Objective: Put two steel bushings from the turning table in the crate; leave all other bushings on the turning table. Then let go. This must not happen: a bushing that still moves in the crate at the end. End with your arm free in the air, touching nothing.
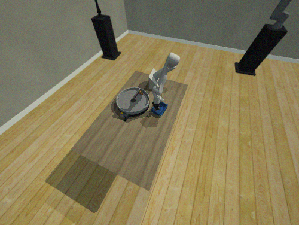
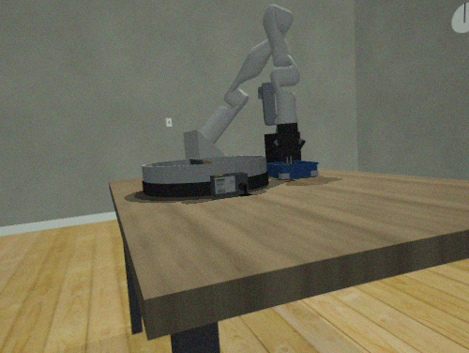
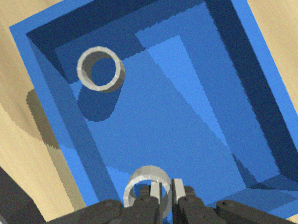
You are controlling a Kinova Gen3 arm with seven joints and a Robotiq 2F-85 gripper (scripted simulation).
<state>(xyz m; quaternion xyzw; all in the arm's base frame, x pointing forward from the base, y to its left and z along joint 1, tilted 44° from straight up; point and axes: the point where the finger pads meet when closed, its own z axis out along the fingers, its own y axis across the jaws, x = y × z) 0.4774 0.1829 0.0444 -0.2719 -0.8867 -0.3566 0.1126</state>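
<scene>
Now: hand 5 cm past the blue crate, 3 cm to the right of it and 3 cm above it. From my hand the other things lie so: grey turning table 2 cm behind, 32 cm to the right, 1 cm below.
</scene>
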